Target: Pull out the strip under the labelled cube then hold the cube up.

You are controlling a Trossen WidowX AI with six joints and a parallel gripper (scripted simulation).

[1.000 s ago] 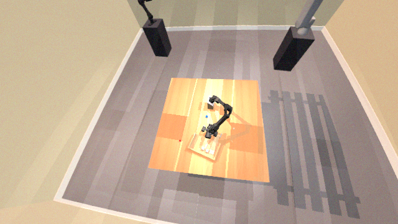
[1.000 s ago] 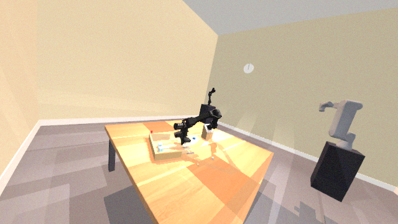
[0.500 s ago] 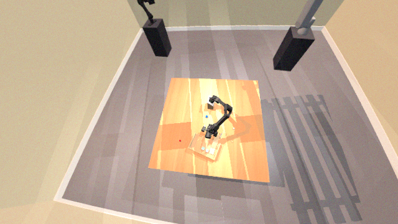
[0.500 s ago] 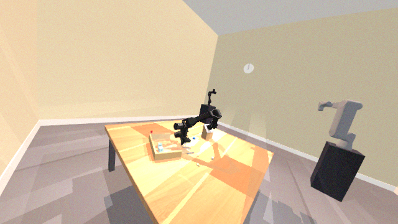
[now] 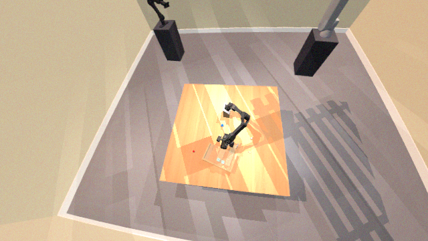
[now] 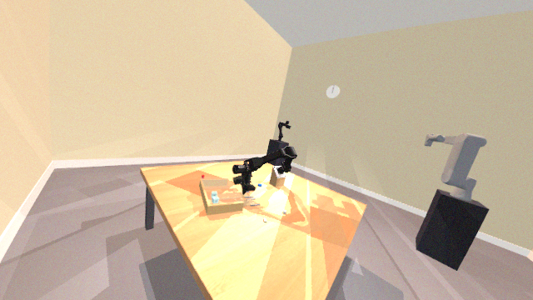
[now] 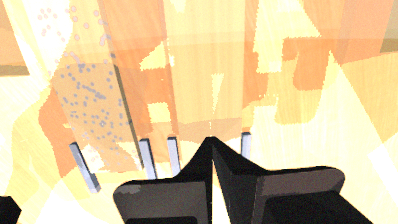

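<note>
Now: gripper tip 11 cm short of the pale speckled band and 8 cm to the right of it. The rest, counted from my gripper tip: tiny blue piece: 21 cm behind, 8 cm to the right; then red marker: 15 cm ahead, 33 cm to the right, 1 cm above.
</note>
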